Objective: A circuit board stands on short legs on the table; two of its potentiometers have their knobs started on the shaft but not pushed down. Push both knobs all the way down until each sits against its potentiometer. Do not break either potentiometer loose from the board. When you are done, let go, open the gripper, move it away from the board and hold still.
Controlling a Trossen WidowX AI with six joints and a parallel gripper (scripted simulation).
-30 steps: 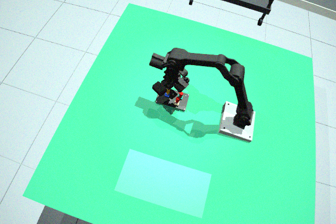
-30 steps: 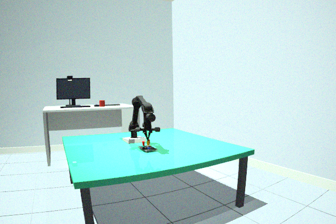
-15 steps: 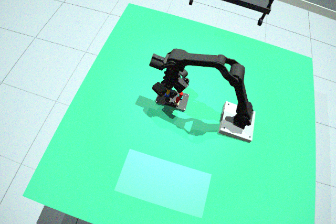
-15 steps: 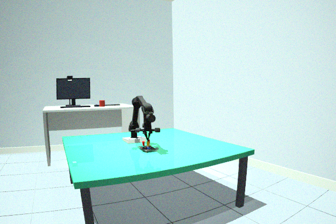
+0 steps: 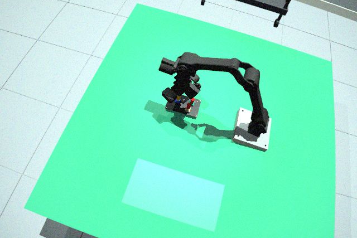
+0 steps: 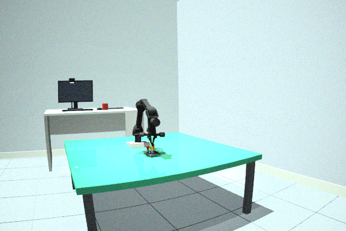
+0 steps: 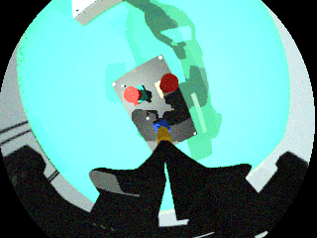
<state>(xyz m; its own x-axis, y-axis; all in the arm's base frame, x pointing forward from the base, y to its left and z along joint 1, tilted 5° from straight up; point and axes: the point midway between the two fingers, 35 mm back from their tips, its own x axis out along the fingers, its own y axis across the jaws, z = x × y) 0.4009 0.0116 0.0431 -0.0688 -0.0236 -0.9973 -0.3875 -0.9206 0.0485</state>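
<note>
Right now the yellow knob is 20 mm below my gripper tip. From my gripper tip the other things lie so: red knob (60 mm behind, 20 mm to the right, 30 mm below).
</note>
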